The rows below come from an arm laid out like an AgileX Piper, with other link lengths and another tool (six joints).
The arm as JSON. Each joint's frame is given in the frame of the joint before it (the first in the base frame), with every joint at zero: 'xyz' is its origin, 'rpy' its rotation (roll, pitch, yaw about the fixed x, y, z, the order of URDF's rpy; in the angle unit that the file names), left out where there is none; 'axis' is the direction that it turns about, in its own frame. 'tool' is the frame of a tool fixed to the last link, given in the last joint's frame.
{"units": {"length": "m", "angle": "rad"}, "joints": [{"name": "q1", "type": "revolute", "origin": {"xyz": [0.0, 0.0, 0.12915]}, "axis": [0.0, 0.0, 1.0]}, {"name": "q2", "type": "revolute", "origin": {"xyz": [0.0, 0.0, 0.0]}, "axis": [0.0, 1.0, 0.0]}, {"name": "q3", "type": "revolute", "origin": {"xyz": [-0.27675, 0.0, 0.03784]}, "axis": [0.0, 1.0, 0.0]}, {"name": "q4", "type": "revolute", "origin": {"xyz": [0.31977, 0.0, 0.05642]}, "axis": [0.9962, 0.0, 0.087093]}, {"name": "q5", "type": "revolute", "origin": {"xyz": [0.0, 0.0, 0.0]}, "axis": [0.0, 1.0, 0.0]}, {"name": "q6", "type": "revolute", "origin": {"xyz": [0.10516, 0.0, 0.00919]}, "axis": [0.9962, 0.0, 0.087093]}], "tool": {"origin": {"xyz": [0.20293, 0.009, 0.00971], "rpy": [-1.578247, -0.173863, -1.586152]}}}
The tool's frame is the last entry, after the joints.
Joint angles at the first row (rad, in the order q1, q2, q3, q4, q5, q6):
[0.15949, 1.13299, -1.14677, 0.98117, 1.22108, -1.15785]
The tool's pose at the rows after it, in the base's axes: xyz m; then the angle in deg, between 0 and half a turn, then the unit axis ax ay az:
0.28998, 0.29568, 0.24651, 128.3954, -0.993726, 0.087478, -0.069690
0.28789, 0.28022, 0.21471, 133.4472, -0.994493, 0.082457, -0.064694
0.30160, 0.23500, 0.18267, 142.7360, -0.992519, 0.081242, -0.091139
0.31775, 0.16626, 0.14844, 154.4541, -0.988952, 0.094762, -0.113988
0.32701, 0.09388, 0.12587, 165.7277, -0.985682, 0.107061, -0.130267
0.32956, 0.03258, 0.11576, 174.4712, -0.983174, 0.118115, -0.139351
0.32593, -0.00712, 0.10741, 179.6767, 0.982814, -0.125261, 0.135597
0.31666, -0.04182, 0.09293, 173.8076, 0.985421, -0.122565, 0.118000
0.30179, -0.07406, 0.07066, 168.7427, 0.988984, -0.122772, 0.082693
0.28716, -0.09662, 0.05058, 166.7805, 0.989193, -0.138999, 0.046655
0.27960, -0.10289, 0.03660, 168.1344, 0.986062, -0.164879, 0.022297
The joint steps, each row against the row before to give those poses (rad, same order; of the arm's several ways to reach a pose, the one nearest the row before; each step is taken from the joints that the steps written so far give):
[0.01553, 0.01903, 0.10796, -0.00471, 0.00001, -0.09078]
[0.00000, 0.00441, 0.02642, -0.08317, 0.00001, -0.00484]
[-0.03742, -0.00370, -0.00400, -0.16716, -0.00004, -0.00001]
[-0.06297, -0.00002, -0.00001, -0.20508, 0.00003, 0.00720]
[-0.06229, -0.00001, 0.00003, -0.19422, -0.00002, 0.00138]
[-0.05901, 0.00000, -0.00003, -0.14665, 0.00003, -0.00800]
[-0.03395, 0.00711, 0.00676, -0.09861, -0.00001, -0.00043]
[-0.01792, 0.02064, 0.01869, -0.10083, -0.00001, -0.00159]
[-0.02584, 0.04421, 0.02748, -0.08741, 0.00000, -0.00001]
[-0.04848, 0.04996, 0.01750, -0.03349, -0.00001, 0.00000]
[-0.04957, 0.04328, 0.00031, 0.02447, 0.00002, 0.00001]

